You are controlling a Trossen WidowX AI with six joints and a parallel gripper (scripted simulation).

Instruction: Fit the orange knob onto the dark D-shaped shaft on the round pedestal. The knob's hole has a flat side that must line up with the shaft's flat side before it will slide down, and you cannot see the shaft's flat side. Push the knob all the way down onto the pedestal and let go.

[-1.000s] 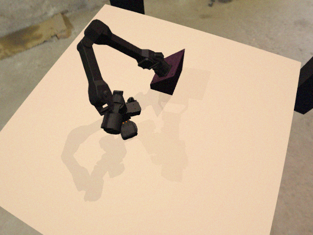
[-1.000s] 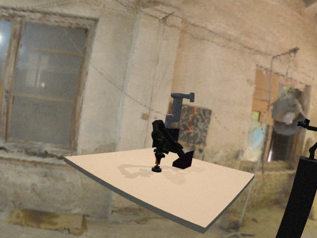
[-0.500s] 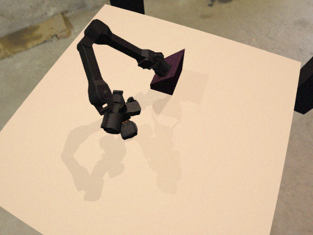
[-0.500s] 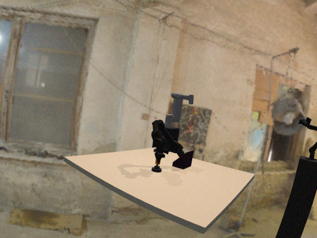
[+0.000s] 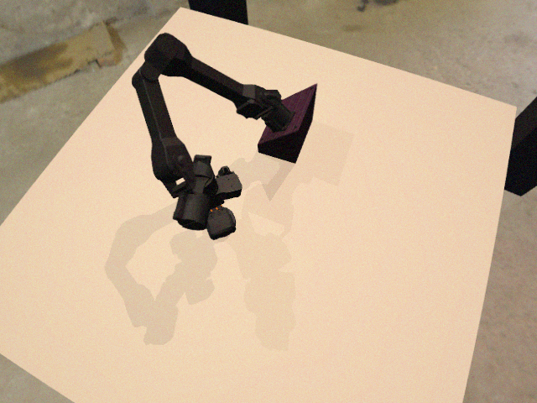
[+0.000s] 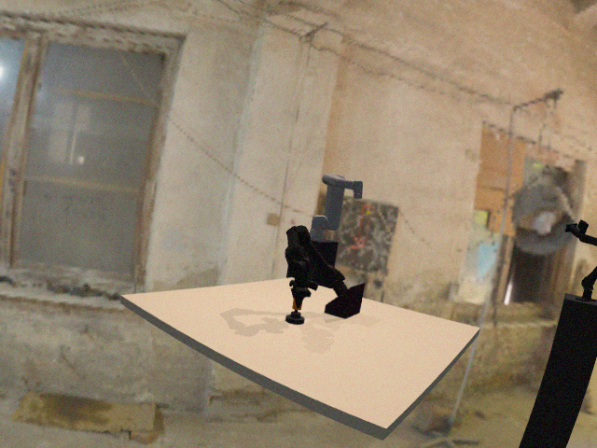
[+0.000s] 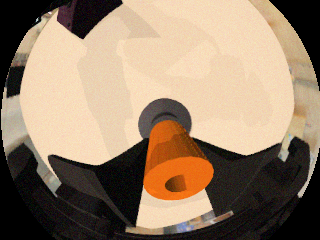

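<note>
The orange knob is 2 cm above my gripper tip. The rest, counted from my gripper tip: round pedestal 4 cm below.
</note>
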